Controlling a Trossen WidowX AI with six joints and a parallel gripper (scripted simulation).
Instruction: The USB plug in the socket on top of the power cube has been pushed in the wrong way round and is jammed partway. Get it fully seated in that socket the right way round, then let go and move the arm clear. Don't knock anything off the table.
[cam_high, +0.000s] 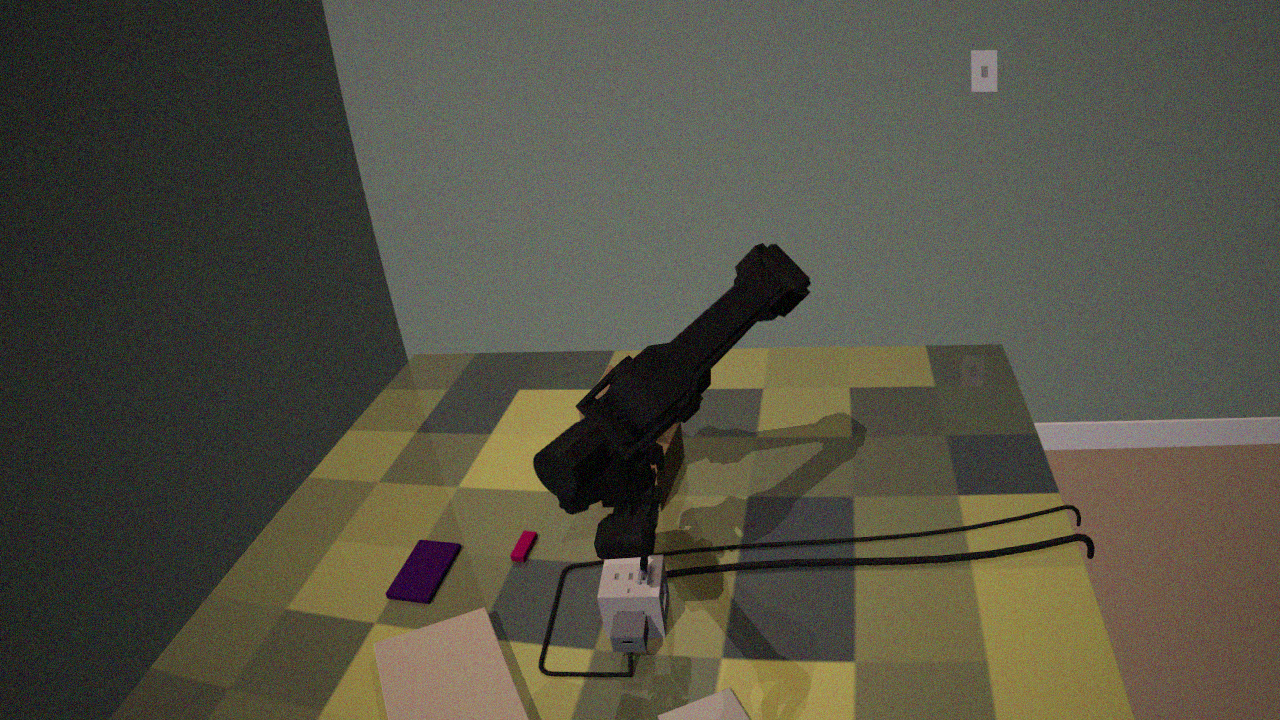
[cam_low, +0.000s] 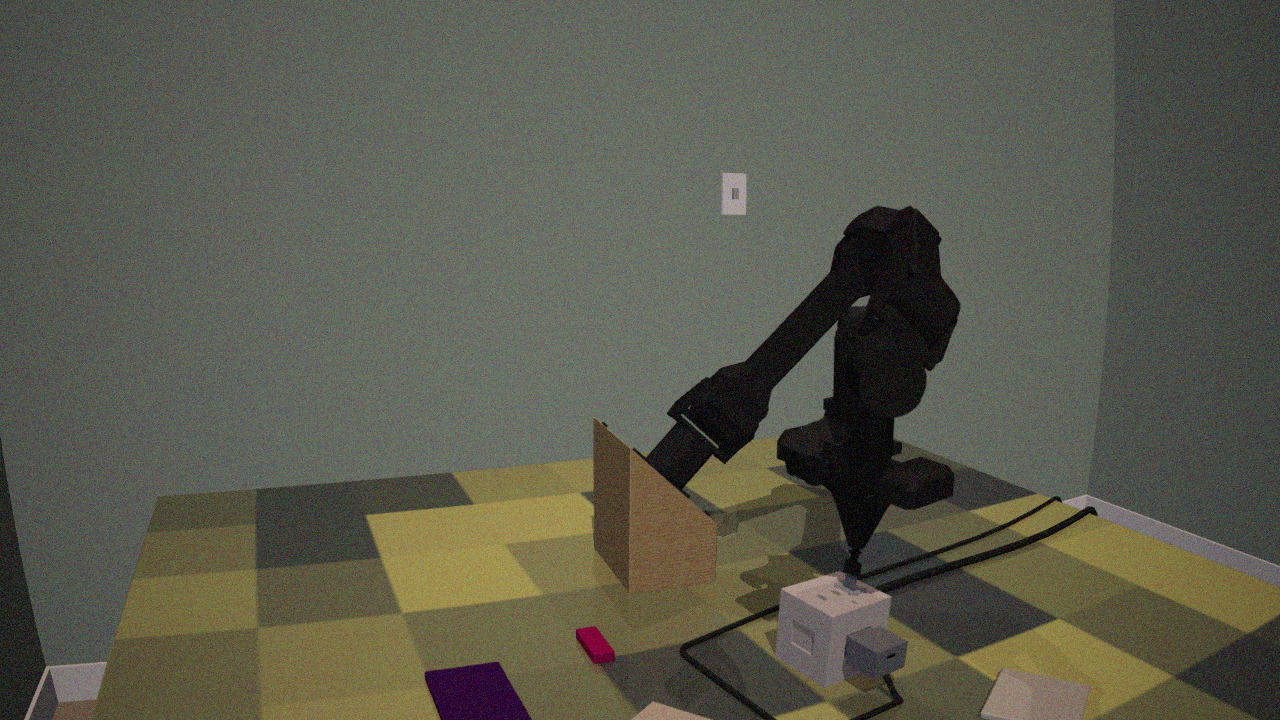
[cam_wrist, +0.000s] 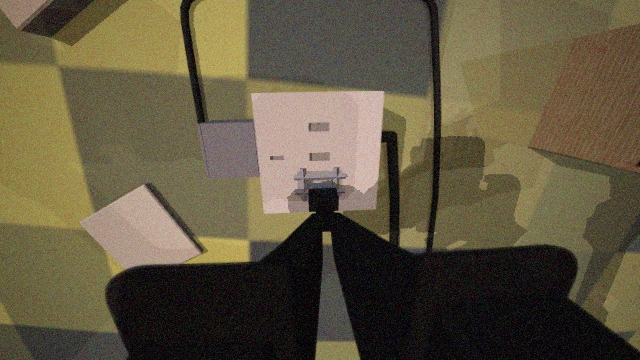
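Now: the black USB plug 2 cm below my gripper tip. From my gripper tip the other things lie so: small pink block 8 cm behind, 23 cm to the right, 11 cm below; purple flat card 1 cm ahead, 36 cm to the right, 11 cm below.
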